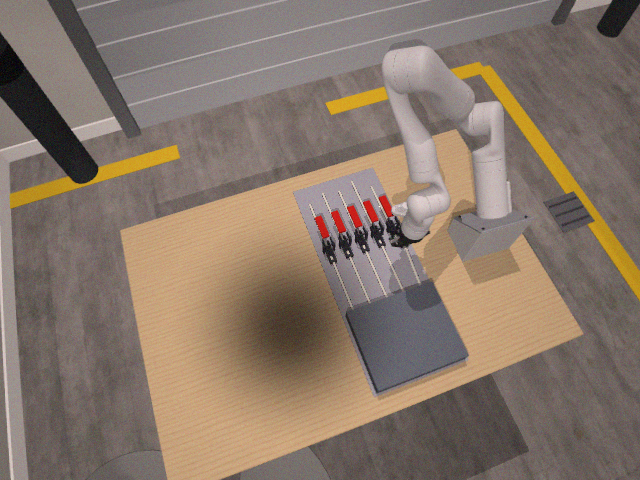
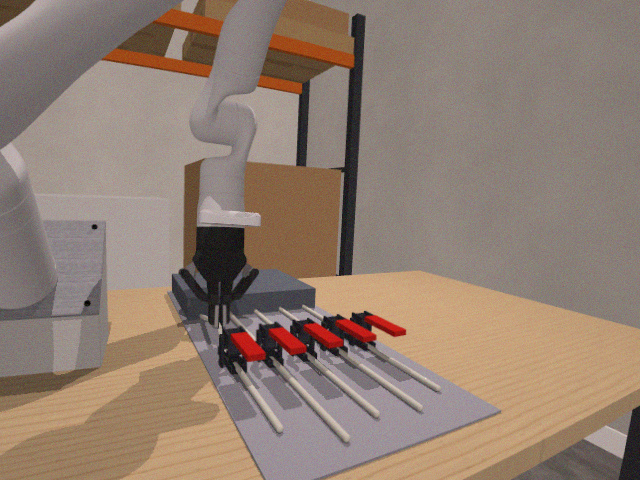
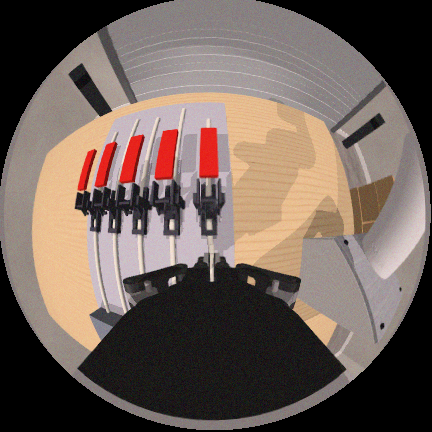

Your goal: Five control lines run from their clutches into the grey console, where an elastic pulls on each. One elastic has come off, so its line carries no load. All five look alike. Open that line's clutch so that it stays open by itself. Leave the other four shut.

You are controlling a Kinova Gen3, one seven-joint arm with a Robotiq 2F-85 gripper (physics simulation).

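Frame: origin at the arm's base, x ahead, y left, z up, level; metres.
Seen in the pictures: gripper, between the fingertips: (image 1: 404, 245) (image 2: 218, 327) (image 3: 211, 259); arm's base, origin of its link: (image 1: 492, 213) (image 2: 19, 279) (image 3: 376, 256).
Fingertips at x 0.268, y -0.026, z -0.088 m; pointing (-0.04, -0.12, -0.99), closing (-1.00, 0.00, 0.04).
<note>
Offsets run from my fingertips to a thing's middle. Level surfaces: height alone.
Five clutches with red levers stand in a row across the five pale lines; all levers lie low and look alike. My gripper (image 2: 219, 320) (image 3: 211, 259) is shut on the line nearest the robot base (image 1: 413, 266) (image 2: 261, 404) (image 3: 211, 274), between its clutch and the grey console {dx +0.109, dy +0.261, dz -0.008 m} (image 1: 408, 335) (image 2: 279, 298) (image 3: 107, 320). That line's red lever {dx +0.004, dy -0.117, dz +0.008 m} (image 1: 386, 205) (image 2: 248, 346) (image 3: 208, 152) is down. The neighbouring lever {dx +0.059, dy -0.116, dz -0.002 m} (image 1: 371, 211) (image 2: 286, 341) (image 3: 166, 154) and the farthest lever {dx +0.224, dy -0.114, dz -0.002 m} (image 1: 322, 226) (image 2: 385, 324) (image 3: 87, 170) are also down. The elastics do not show.
The lines and clutches are on a thin grey board {dx +0.115, dy -0.215, dz -0.032 m} (image 1: 364, 176) (image 2: 310, 454) on the wooden table {dz -0.033 m} (image 1: 180, 258) (image 2: 465, 330). The robot's grey base mount (image 1: 488, 235) (image 3: 327, 272) stands beside the board, on the gripper's side. The other clutches stand close together.
</note>
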